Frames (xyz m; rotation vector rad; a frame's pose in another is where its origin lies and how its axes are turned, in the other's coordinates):
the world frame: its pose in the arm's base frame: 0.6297 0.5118 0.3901 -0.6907 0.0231 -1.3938
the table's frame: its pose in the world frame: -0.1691 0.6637 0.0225 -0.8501 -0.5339 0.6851
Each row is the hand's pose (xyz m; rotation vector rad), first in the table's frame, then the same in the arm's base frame.
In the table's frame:
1: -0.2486 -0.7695 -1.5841 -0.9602 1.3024 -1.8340
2: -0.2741 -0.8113 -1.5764 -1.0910 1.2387 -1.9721
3: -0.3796 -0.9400 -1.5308 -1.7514 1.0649 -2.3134
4: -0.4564 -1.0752 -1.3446 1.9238 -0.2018 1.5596
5: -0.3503 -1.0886 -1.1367 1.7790 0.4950 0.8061
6: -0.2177 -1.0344 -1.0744 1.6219 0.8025 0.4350
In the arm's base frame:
1: 0.1343 -0.4950 0.8476 1.3723 0.0521 2.2152
2: 0.1157 -0.4730 0.8880 1.3207 0.1815 2.0779
3: 0.0473 -0.3727 1.0106 1.0692 0.3956 1.4877
4: 0.0771 -0.1675 1.1366 0.7465 0.5671 0.5248
5: 0.2763 -0.0457 1.1481 0.4742 0.6553 -0.3382
6: 0.4229 -0.0648 1.0978 0.3250 0.6837 -0.7651

